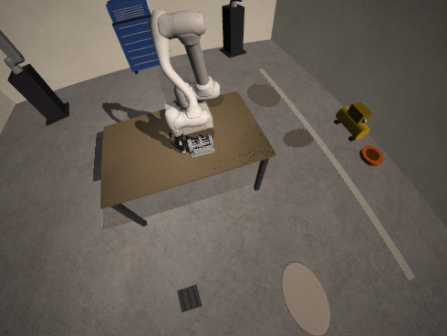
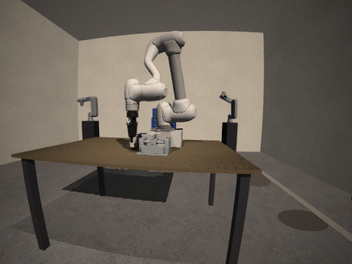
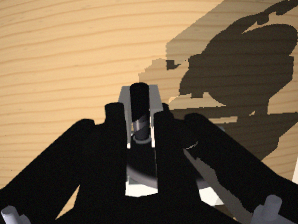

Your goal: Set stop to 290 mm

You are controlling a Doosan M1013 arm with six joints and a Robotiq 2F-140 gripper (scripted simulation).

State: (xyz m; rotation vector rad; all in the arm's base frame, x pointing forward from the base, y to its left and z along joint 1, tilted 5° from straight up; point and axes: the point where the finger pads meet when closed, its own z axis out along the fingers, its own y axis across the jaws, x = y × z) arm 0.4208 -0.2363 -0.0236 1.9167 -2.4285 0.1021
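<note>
My hand is 150 mm to the right of the grey stop fixture, 20 mm below it and 20 mm short of it. Also, from my hand: black handwheel handle 20 mm below.
</note>
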